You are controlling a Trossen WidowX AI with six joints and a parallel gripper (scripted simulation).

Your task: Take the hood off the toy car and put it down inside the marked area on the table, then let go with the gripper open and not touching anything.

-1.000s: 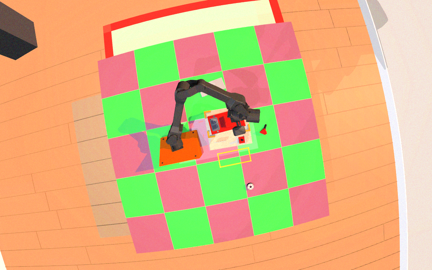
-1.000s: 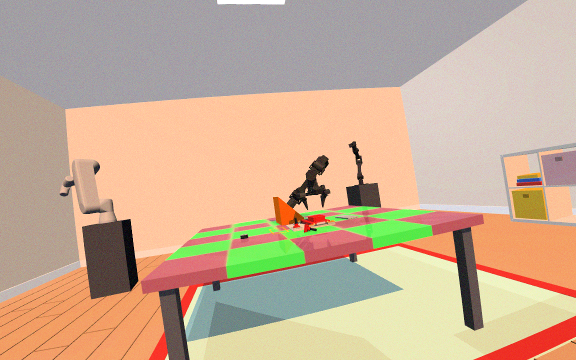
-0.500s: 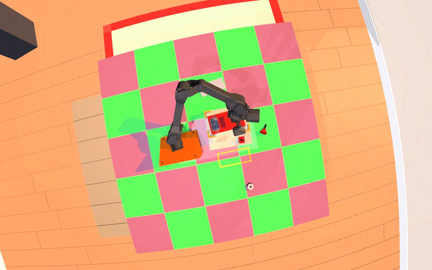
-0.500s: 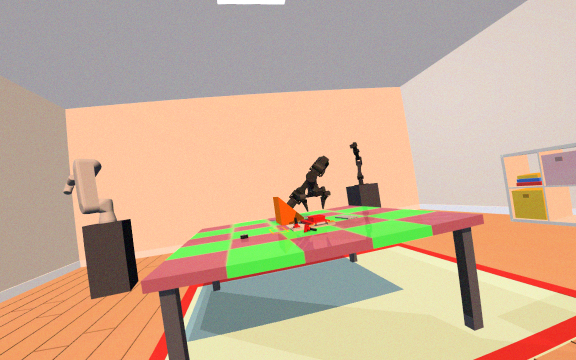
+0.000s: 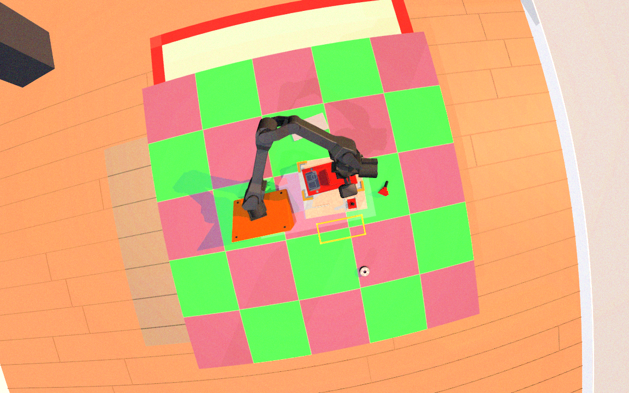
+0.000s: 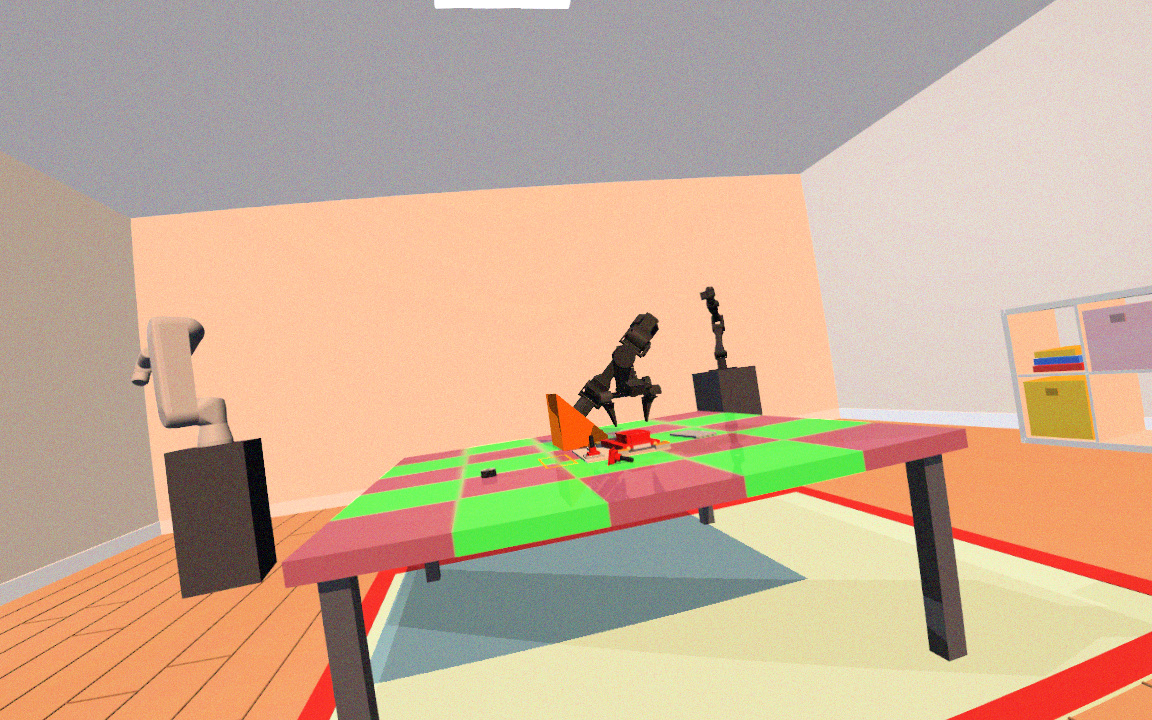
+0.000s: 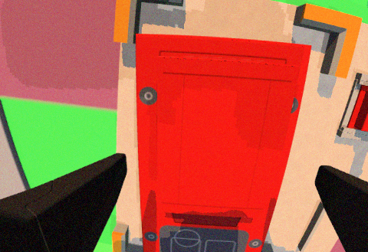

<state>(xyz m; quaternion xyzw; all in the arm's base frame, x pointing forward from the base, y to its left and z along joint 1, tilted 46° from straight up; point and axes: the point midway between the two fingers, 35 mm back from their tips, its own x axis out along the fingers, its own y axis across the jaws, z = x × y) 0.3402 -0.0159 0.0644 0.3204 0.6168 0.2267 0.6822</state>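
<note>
The red hood is 30 mm below my gripper tip.
</note>
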